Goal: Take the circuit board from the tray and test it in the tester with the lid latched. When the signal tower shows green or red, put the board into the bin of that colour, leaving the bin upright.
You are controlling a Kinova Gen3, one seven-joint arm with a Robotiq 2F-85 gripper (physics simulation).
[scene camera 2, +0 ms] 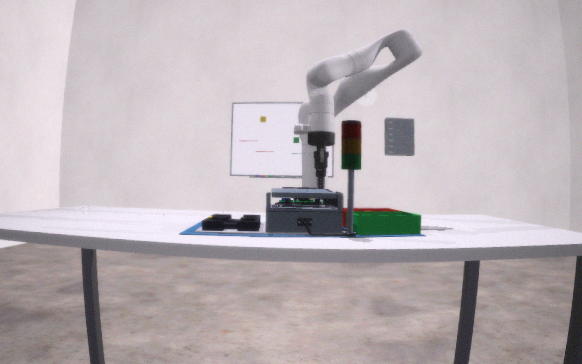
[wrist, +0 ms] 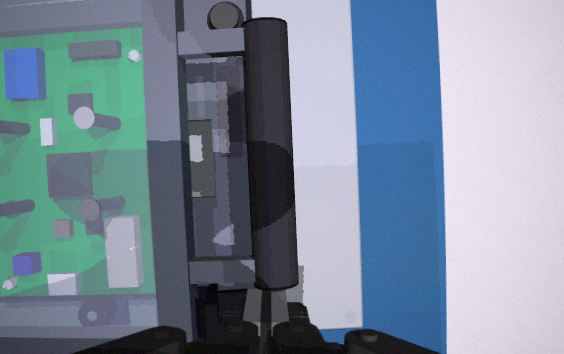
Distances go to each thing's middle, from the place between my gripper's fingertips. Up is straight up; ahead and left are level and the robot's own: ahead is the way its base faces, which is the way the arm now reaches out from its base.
The black latch [wrist: 210, 305] is 10 mm ahead of my hand and 10 mm below it. From my hand the other things lie so: clear tester lid [wrist: 104, 232]: 90 mm ahead, 40 mm to the right, 10 mm below; then green bin [scene camera 2: 364, 222]: 90 mm ahead, 170 mm to the left, 70 mm below.
